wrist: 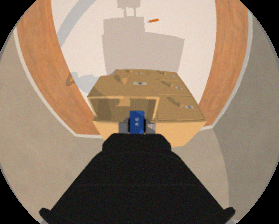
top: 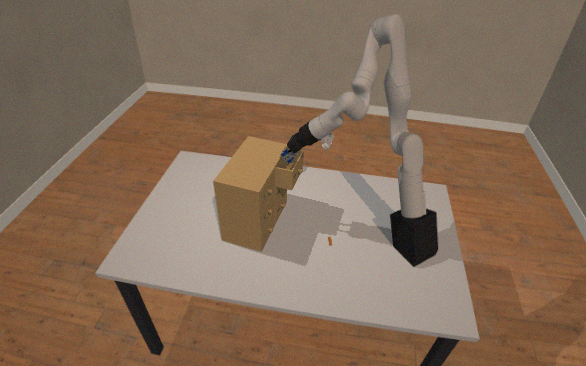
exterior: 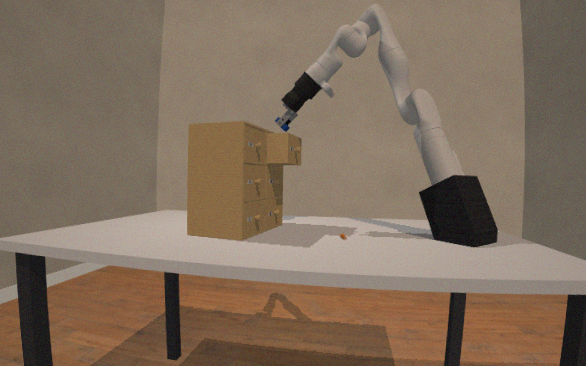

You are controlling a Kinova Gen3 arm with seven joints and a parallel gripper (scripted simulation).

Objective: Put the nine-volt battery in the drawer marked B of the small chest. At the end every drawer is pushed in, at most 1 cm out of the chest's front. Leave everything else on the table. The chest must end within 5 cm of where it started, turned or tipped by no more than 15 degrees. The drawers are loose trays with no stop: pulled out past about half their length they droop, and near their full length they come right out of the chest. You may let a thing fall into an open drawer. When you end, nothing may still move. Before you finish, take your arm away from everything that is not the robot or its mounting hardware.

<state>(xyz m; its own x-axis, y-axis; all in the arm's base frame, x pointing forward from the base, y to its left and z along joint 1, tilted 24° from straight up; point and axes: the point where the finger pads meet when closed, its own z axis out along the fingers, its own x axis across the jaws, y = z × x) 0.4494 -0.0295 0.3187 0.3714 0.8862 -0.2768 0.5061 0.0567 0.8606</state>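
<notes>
Now: hand 10 mm short of the blue nine-volt battery. The rest, counted from my hand: drawer marked B (110 mm below, 50 mm to the right, 30 mm ahead); then small orange object (350 mm below, 170 mm behind, 140 mm to the left).
</notes>
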